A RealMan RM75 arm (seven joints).
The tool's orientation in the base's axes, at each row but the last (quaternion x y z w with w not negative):
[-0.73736 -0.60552 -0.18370 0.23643]
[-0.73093 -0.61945 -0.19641 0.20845]
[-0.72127 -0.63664 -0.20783 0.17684]
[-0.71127 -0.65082 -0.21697 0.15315]
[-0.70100 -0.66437 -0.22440 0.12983]
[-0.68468 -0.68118 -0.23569 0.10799]
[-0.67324 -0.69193 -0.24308 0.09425]
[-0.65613 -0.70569 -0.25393 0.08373]
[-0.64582 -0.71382 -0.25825 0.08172]
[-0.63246 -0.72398 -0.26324 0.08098]
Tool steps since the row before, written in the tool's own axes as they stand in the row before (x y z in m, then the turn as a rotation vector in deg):
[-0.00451 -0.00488 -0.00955 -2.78 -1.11 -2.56]
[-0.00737 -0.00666 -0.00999 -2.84 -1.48 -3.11]
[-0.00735 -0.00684 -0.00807 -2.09 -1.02 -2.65]
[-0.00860 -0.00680 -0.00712 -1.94 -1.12 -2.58]
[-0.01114 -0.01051 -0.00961 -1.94 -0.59 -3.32]
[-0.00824 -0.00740 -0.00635 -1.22 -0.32 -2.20]
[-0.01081 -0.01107 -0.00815 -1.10 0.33 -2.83]
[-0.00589 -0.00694 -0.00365 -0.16 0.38 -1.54]
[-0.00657 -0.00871 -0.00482 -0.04 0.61 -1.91]
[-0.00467 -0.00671 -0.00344 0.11 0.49 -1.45]
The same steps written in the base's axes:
[-0.00553 -0.00833 0.00594 -1.60 -3.53 0.69]
[-0.00801 -0.01058 0.00474 -1.99 -3.83 1.14]
[-0.00814 -0.00954 0.00294 -1.42 -3.01 1.15]
[-0.00803 -0.01023 0.00131 -1.51 -2.84 1.16]
[-0.01195 -0.01346 0.00167 -1.09 -3.24 1.86]
[-0.00807 -0.00988 0.00034 -0.65 -2.09 1.28]
[-0.01161 -0.01308 -0.00023 -0.15 -2.29 2.01]
[-0.00677 -0.00698 -0.00126 0.06 -0.86 1.34]
[-0.00844 -0.00835 -0.00114 0.18 -0.92 1.77]
[-0.00630 -0.00615 -0.00105 0.14 -0.58 1.42]

